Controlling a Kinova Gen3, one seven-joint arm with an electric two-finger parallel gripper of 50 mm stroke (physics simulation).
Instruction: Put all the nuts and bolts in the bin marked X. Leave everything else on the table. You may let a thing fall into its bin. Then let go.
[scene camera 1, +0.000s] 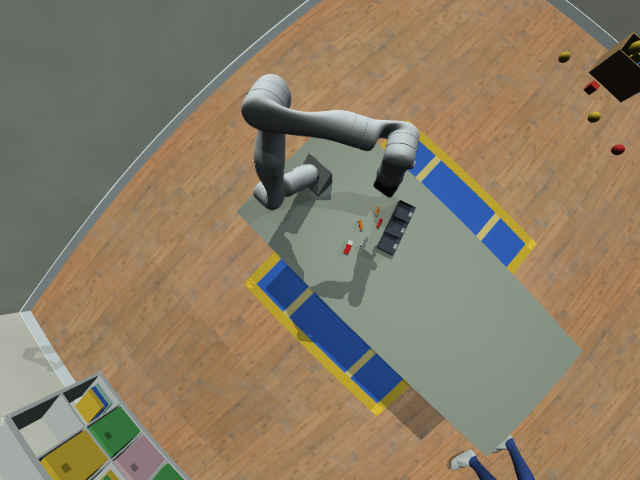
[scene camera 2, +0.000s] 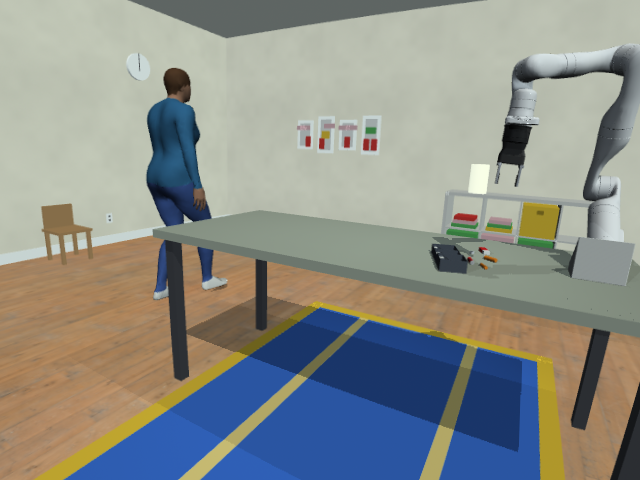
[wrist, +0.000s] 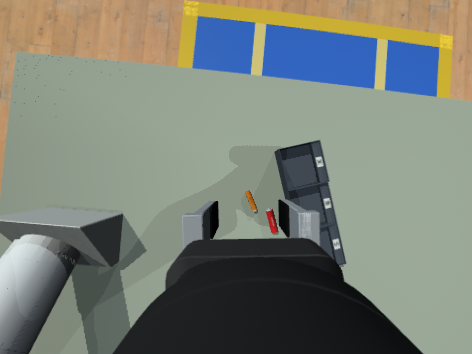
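Where they show: gripper, between the fingertips: (scene camera 2: 506, 185) (wrist: 248, 213); arm's base, origin of its link: (scene camera 1: 311, 174) (scene camera 2: 603, 255) (wrist: 51, 248).
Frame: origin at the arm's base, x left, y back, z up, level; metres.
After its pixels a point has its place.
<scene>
A small grey piece (scene camera 1: 360, 246) @(x -0.134, y -0.386, z -0.067 m) (scene camera 2: 471, 252) @(x -0.125, y -0.389, z -0.071 m), too small to tell if nut or bolt, lies on the table near the red-and-white object. It does not show in the wrist view. The bin marked X (scene camera 1: 403, 211) @(x 0.130, y -0.457, z -0.069 m) (wrist: 299, 170) @(x 0.114, y -0.457, z -0.069 m) is the end compartment of a dark three-part tray, at the top in the wrist view; no item shows inside it. My gripper (scene camera 2: 507, 183) @(x 0.074, y -0.322, z 0.201 m) (wrist: 248, 213) @(x 0.074, y -0.322, z 0.201 m) is open and empty, high above the table. In the first scene view its fingers are hidden under the wrist.
Two orange cylinders (scene camera 1: 377, 210) @(x 0.057, y -0.351, z -0.067 m) (scene camera 1: 360, 225) @(x -0.053, y -0.327, z -0.063 m) (scene camera 2: 490, 258) @(x -0.043, y -0.327, z -0.066 m) (wrist: 251, 201) @(x 0.056, y -0.353, z -0.066 m), a red cylinder (scene camera 1: 379, 223) @(x 0.010, y -0.395, z -0.062 m) (scene camera 2: 469, 259) @(x 0.012, y -0.398, z -0.065 m) (wrist: 271, 221) @(x 0.013, y -0.392, z -0.062 m) and a red-and-white object (scene camera 1: 347, 248) @(x -0.179, y -0.342, z -0.063 m) (scene camera 2: 483, 250) @(x -0.148, y -0.346, z -0.063 m) lie beside the tray. The B and S compartments adjoin X. A person (scene camera 2: 173, 149) stands beyond the table's far end.
</scene>
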